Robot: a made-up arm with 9 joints.
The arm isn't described. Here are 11 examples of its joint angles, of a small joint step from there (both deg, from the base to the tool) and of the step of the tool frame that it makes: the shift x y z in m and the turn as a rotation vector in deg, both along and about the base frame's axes.
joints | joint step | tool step
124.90 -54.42 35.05 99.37 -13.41 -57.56 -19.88 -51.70 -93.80 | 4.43 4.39 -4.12 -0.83 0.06 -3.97 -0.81 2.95 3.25 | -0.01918 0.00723 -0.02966 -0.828 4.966 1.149
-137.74 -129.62 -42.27 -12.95 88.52 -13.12 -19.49 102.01 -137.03 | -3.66 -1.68 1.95 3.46 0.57 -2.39 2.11 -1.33 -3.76 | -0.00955 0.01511 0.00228 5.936 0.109 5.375
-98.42 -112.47 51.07 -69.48 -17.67 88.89 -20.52 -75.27 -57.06 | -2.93 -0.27 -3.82 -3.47 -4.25 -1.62 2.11 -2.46 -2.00 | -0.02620 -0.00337 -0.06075 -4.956 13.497 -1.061
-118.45 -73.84 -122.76 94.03 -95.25 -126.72 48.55 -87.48 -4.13 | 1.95 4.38 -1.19 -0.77 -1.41 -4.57 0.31 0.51 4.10 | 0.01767 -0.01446 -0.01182 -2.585 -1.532 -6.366
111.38 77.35 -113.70 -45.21 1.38 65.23 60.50 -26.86 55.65 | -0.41 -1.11 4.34 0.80 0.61 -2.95 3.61 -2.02 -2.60 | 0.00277 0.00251 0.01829 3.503 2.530 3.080
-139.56 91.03 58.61 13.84 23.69 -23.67 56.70 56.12 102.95 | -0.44 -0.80 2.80 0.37 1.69 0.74 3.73 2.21 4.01 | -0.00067 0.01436 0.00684 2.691 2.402 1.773
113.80 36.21 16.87 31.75 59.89 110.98 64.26 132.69 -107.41 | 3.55 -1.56 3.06 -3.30 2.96 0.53 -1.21 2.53 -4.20 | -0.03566 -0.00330 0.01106 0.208 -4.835 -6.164
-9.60 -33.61 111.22 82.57 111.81 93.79 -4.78 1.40 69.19 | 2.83 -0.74 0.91 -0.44 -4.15 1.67 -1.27 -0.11 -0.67 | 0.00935 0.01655 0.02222 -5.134 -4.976 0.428
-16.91 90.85 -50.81 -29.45 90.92 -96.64 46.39 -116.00 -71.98 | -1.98 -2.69 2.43 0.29 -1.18 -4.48 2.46 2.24 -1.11 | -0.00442 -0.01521 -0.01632 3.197 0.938 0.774
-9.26 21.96 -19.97 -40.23 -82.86 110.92 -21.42 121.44 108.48 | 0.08 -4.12 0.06 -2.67 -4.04 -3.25 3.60 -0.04 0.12 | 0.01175 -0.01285 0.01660 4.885 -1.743 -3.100
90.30 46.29 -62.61 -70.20 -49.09 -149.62 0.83 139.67 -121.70 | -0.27 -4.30 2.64 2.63 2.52 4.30 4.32 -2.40 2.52 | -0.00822 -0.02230 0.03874 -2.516 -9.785 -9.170
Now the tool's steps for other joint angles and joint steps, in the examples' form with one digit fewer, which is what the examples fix.
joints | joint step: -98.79 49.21 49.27 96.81 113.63 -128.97 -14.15 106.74 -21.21 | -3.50 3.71 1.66 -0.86 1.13 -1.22 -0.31 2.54 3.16
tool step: -0.0084 0.0015 0.0108 -3.53 3.07 -5.99
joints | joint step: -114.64 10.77 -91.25 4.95 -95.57 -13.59 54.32 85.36 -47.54 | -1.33 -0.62 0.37 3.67 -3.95 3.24 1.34 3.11 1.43
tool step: -0.0032 0.0041 -0.0021 -0.01 0.53 3.28
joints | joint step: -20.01 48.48 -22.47 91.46 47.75 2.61 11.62 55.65 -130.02 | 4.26 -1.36 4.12 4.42 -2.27 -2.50 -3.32 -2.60 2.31
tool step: 0.0280 0.0147 0.0249 -2.00 -10.53 -5.98
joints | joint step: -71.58 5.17 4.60 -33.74 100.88 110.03 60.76 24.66 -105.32 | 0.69 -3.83 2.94 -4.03 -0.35 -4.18 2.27 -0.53 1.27
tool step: 0.0243 -0.0046 -0.0021 2.09 -1.18 1.97
